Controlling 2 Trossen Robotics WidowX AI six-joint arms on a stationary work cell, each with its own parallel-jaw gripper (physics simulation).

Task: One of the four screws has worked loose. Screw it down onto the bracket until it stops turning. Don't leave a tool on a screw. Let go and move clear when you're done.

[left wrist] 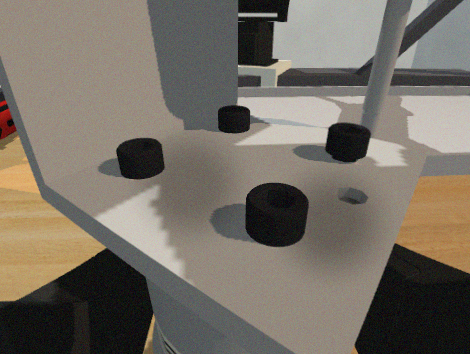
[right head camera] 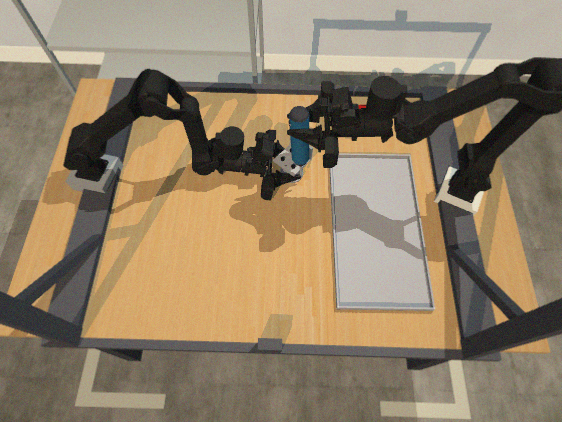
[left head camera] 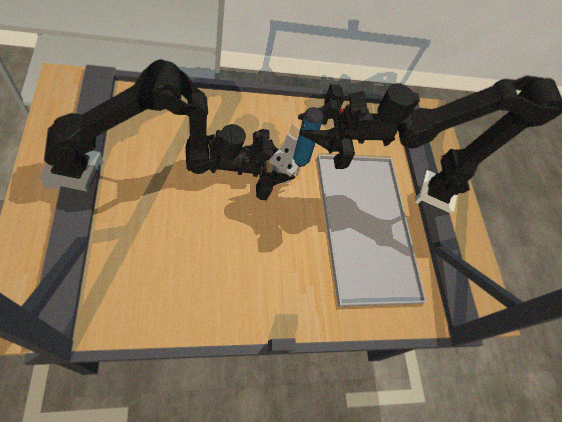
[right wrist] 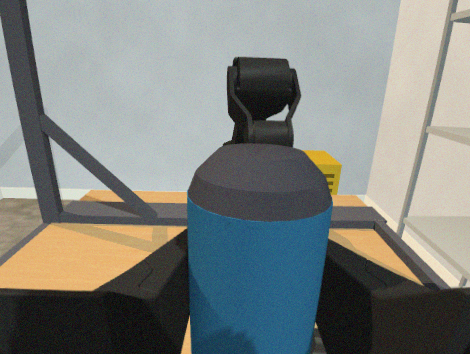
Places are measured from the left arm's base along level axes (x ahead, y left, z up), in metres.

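Where they show: left gripper, fingertip midpoint: (left head camera: 294,167); right gripper, fingertip midpoint: (right head camera: 287,124) (left head camera: 299,124) (right wrist: 247,237); left arm's base at its link origin: (right head camera: 92,169) (left head camera: 70,164); right arm's base at its link origin: (left wrist: 254,62) (right head camera: 463,188) (left head camera: 440,190).
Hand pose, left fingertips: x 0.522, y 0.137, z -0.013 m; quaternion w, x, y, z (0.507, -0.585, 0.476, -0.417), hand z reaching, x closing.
Each offset is from my left fingertips to the top centre of the thing. "*": to the spot under its first point. Level surfaces: height alone.
A light grey angled bracket (left head camera: 290,143) (right head camera: 289,172) (left wrist: 200,220) is held up above the table by my left gripper (left head camera: 284,164) (right head camera: 290,162), which is shut on it from below. In the left wrist view, four black socket-head screws stand on its plate: a rear screw {dx +0.000, dy +0.002, dz +0.044 m} (left wrist: 234,119), a left screw {dx -0.031, dy +0.019, dz +0.044 m} (left wrist: 140,159), a near screw {dx -0.048, dy -0.012, dz +0.044 m} (left wrist: 276,215) and a right screw {dx -0.017, dy -0.029, dz +0.046 m} (left wrist: 348,142), which shows a stub beneath its head. My right gripper (left head camera: 311,128) (right head camera: 300,126) is shut on the blue handle of a screwdriver {dx -0.003, dy -0.042, dz +0.267 m} (left head camera: 305,149) (right head camera: 300,150) (right wrist: 260,300). Its shaft reaches down behind the right screw; its tip is hidden.
A shallow grey tray {* dx +0.254, dy -0.315, dz -0.011 m} (left head camera: 381,302) (right head camera: 384,307) lies right of the bracket on the wooden table {dz -0.028 m} (left head camera: 200,280) (right head camera: 210,280). A red object {dx +0.115, dy +0.240, dz +0.002 m} (left head camera: 342,111) (right head camera: 362,107) (left wrist: 6,120) is partly hidden by the right arm. A yellow box (right wrist: 322,172) shows behind the handle in the right wrist view.
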